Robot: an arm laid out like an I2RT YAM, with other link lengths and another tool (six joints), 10 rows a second.
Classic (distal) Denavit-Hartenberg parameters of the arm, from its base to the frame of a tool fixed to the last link. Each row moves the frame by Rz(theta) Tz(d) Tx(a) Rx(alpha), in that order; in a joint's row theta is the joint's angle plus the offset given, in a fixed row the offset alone. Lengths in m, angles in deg.
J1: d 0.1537; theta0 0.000; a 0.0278; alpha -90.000
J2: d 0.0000; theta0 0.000; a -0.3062; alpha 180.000
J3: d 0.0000; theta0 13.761; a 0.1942; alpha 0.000
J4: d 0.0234; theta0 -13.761; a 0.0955; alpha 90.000
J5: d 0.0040; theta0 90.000; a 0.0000; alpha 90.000
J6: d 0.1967; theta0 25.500; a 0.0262; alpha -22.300
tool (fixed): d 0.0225; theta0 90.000; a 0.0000; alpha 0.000
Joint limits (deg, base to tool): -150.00..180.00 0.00..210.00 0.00..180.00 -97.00..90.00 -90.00..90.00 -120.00..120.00
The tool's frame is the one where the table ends.
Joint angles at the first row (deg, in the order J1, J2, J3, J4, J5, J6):
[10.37 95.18 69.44 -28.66 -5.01 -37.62]
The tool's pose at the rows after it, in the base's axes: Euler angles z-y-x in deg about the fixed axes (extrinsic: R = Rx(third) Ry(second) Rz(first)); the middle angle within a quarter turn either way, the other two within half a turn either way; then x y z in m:
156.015 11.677 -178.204 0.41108 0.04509 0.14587
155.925 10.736 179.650 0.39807 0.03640 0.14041
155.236 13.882 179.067 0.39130 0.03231 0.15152
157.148 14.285 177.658 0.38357 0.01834 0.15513
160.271 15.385 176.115 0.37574 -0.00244 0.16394
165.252 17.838 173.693 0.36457 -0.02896 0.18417
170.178 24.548 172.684 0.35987 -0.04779 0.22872
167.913 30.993 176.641 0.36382 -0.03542 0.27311
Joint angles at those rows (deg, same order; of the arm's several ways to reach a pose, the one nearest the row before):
[10.98 95.19 67.42 -28.65 -4.40 -37.62]
[10.99 93.79 65.23 -29.27 -2.82 -38.75]
[10.99 89.76 61.63 -26.81 -2.12 -40.07]
[9.85 87.72 60.39 -27.33 -0.88 -40.08]
[7.57 84.91 59.33 -27.95 0.26 -40.08]
[4.93 80.26 58.80 -29.35 2.45 -39.38]
[2.29 73.84 60.19 -29.96 2.99 -38.32]
[1.76 70.31 64.31 -31.28 -1.13 -38.32]

